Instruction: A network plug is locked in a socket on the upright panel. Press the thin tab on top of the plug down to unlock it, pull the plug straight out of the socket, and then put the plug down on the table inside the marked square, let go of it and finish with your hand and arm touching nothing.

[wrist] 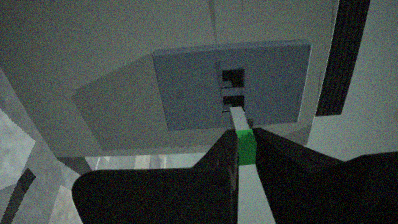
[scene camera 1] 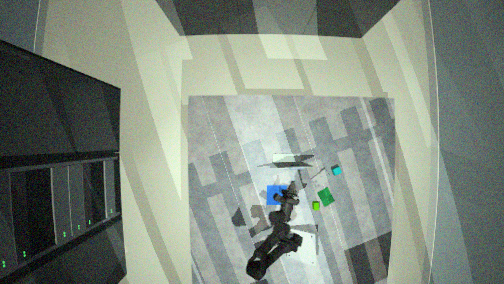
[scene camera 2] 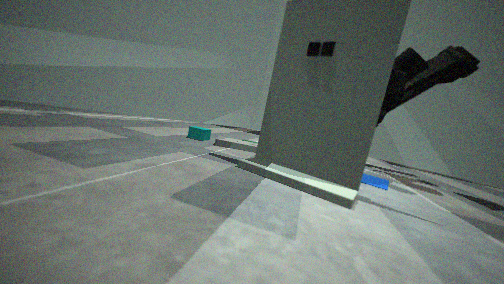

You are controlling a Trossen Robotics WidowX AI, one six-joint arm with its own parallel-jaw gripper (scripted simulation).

I see my gripper [wrist: 243, 137], a network plug [wrist: 247, 144] and an upright panel [scene camera 2: 331, 72].
Scene camera 2 does not show the network plug, which is hidden by the upright panel.
